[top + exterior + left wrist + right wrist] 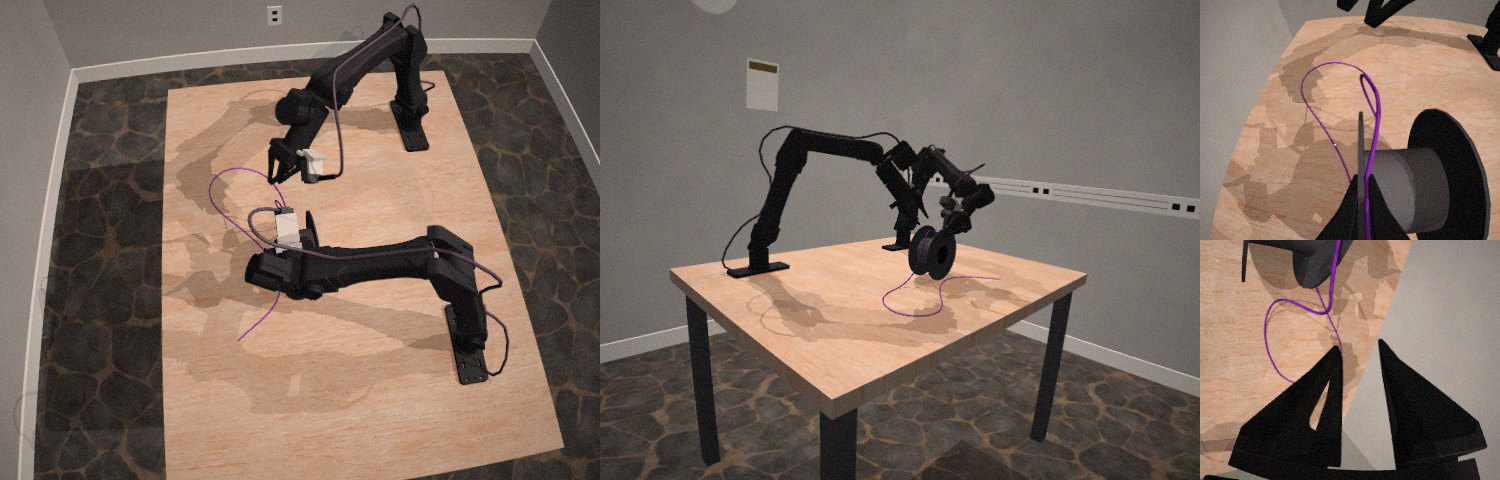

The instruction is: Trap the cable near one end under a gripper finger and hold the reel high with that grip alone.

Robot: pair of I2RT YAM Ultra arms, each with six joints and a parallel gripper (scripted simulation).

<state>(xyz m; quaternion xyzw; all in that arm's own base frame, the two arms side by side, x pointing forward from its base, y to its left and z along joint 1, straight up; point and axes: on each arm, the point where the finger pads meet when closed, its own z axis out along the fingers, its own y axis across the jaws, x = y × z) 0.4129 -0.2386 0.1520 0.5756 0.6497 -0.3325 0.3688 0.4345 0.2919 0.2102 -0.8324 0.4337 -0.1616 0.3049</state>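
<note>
The black reel lies 30 mm behind my left hand and 70 mm below it.
</note>
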